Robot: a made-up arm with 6 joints.
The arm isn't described. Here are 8 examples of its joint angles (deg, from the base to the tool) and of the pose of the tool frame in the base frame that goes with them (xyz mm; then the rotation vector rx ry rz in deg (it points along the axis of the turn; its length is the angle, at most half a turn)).
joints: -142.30 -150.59 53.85 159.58 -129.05 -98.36
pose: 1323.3 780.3 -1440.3 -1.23 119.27 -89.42
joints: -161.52 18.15 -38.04 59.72 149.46 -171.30
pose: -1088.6 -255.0 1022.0 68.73 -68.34 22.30
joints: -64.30 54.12 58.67 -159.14 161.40 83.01
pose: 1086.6 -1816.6 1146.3 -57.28 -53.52 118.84
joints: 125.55 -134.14 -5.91 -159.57 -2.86 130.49
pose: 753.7 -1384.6 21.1 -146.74 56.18 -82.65
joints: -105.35 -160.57 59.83 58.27 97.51 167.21
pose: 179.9 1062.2 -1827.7 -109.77 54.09 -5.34
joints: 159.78 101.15 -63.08 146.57 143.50 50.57
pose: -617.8 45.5 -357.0 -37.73 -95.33 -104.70
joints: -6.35 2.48 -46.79 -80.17 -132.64 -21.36
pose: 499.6 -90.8 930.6 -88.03 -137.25 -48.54
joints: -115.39 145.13 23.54 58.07 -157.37 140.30
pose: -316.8 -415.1 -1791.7 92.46 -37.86 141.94
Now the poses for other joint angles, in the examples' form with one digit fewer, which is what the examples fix.
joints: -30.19 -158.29 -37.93 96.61 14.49 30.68
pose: -1009 614 -398 103.1 49.9 128.5
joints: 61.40 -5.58 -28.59 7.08 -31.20 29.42
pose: 517 524 1415 -60.8 30.2 68.0
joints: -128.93 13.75 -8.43 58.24 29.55 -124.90
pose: -876 -913 1530 55.0 -62.3 -91.1
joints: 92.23 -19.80 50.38 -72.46 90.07 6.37
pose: 62 -3 2461 152.7 -21.0 3.4
